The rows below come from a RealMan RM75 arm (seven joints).
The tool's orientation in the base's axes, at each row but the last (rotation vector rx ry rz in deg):
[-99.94 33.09 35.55]
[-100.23 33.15 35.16]
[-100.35 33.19 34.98]
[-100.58 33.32 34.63]
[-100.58 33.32 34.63]
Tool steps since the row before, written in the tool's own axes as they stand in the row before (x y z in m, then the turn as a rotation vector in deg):
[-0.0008 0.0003 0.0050 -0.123 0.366 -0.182]
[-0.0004 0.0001 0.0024 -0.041 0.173 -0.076]
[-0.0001 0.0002 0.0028 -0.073 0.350 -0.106]
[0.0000 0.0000 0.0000 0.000 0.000 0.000]
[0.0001 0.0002 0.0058 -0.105 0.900 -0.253]
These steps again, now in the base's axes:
[-0.0014 0.0048 -0.0008 -0.313 -0.256 -0.137]
[-0.0006 0.0023 -0.0003 -0.136 -0.112 -0.079]
[-0.0005 0.0027 -0.0007 -0.274 -0.182 -0.176]
[0.0000 0.0000 0.0000 0.000 0.000 0.000]
[-0.0007 0.0055 -0.0016 -0.644 -0.456 -0.513]

